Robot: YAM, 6 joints.
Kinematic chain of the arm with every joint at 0, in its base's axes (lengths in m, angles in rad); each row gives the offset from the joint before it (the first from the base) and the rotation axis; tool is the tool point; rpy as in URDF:
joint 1: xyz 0 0 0.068 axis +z
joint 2: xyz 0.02 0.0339 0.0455 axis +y
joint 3: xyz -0.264 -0.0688 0 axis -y
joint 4: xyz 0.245 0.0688 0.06 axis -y
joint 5: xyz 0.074 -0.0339 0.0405 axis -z
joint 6: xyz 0.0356 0 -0.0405 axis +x
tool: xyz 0 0 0 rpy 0 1.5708 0
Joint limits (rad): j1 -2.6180..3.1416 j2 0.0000..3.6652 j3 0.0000..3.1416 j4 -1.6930..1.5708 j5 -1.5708..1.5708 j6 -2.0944..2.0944
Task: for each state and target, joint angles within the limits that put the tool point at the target. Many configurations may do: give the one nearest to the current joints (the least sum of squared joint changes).
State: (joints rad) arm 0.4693 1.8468 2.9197 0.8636 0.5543 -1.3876
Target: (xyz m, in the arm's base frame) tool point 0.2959 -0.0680 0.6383
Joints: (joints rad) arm -0.1528 2.1365 2.8165 1.0036 0.6721 -1.3876
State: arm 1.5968 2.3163 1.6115 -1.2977 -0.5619 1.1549
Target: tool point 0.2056 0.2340 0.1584
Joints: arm 0.7981 2.0388 1.3798 -1.4975 -0.4702 1.1549
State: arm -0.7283 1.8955 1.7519 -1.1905 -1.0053 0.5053
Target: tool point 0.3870 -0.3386 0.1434
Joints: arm -0.7746 2.4944 2.0934 -0.8063 -0.9363 0.5053
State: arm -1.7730 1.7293 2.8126 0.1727 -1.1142 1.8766
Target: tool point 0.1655 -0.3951 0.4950
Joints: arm -1.2528 1.9652 2.2204 -0.0449 -1.2402 1.8766
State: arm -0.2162 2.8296 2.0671 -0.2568 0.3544 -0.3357
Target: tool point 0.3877 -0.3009 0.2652
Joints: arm -0.6304 2.1298 1.8900 -0.5050 0.4210 -0.3357
